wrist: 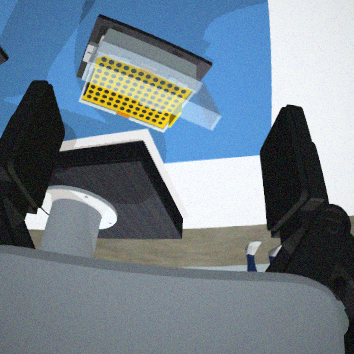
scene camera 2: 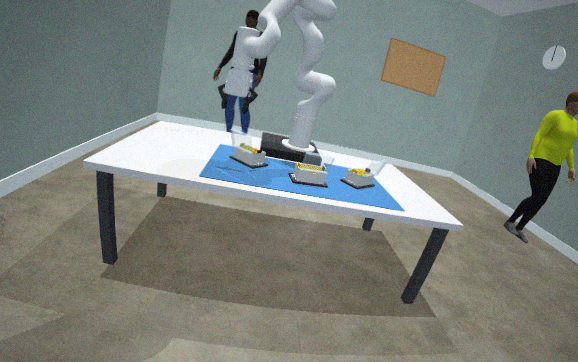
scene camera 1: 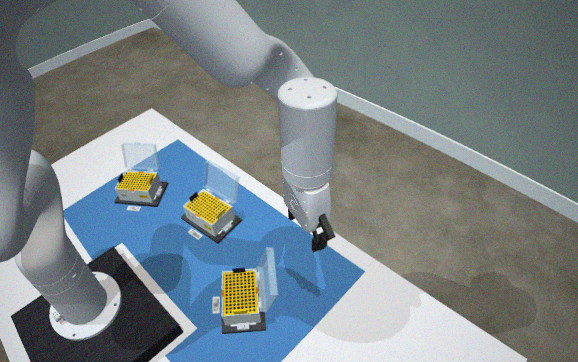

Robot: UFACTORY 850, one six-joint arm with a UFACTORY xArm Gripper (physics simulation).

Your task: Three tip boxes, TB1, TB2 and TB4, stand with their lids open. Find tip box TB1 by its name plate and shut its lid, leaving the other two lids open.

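Observation:
Tip box TB1 (scene camera 1: 240,292) (scene camera 2: 250,156) (wrist: 132,95) has a yellow rack and stands nearest scene camera 1. Its clear lid (scene camera 1: 270,275) (scene camera 2: 241,138) (wrist: 204,112) stands open, upright on the side away from the robot base. The other two tip boxes, one in the middle (scene camera 1: 209,209) (scene camera 2: 310,173) and one farther off (scene camera 1: 139,185) (scene camera 2: 359,177), also have open lids. The name plates are too small to read now, so which is TB2 or TB4 cannot be told. My gripper (scene camera 1: 305,232) (scene camera 2: 235,106) (wrist: 163,113) is open and empty, high above the table's outer side, beyond TB1's lid.
The boxes stand on a blue mat (scene camera 1: 327,267) (scene camera 2: 380,200) (wrist: 240,75) on a white table (scene camera 1: 360,310) (scene camera 2: 150,145) (wrist: 310,60). The black robot base plate (scene camera 1: 150,320) (wrist: 130,200) lies across the mat from the gripper. Two people stand behind the table in scene camera 2.

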